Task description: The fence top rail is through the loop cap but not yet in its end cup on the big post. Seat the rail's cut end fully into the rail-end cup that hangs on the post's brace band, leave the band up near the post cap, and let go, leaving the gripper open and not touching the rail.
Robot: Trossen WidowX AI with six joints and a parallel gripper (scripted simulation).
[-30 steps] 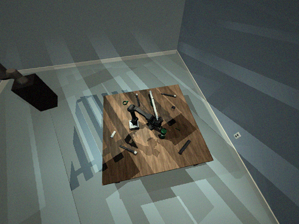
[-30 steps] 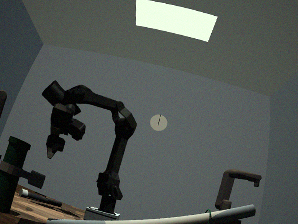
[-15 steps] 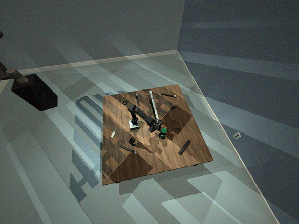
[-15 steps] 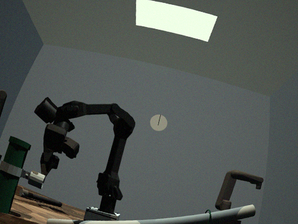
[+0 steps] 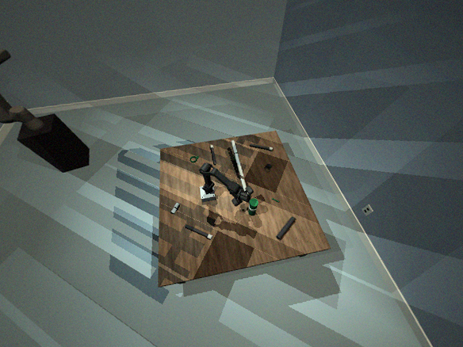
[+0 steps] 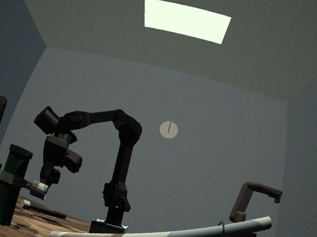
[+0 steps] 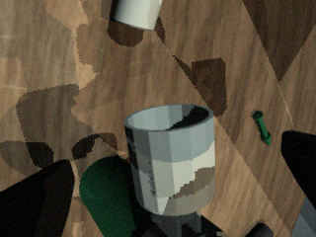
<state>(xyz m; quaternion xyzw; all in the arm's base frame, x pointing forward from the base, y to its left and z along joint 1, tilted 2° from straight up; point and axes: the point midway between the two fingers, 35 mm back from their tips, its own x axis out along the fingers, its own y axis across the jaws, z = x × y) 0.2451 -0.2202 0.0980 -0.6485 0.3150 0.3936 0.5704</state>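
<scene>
Right now the rail-end cup is 10 mm ahead of my gripper tip, 20 mm to the right of it and 20 mm below it. Round my gripper tip: dark ring (350 mm ahead, 250 mm to the left, 120 mm below); then green bolt (250 mm ahead, 60 mm to the right, 130 mm below); then dark tube (210 mm ahead, 320 mm to the right, 120 mm below).
</scene>
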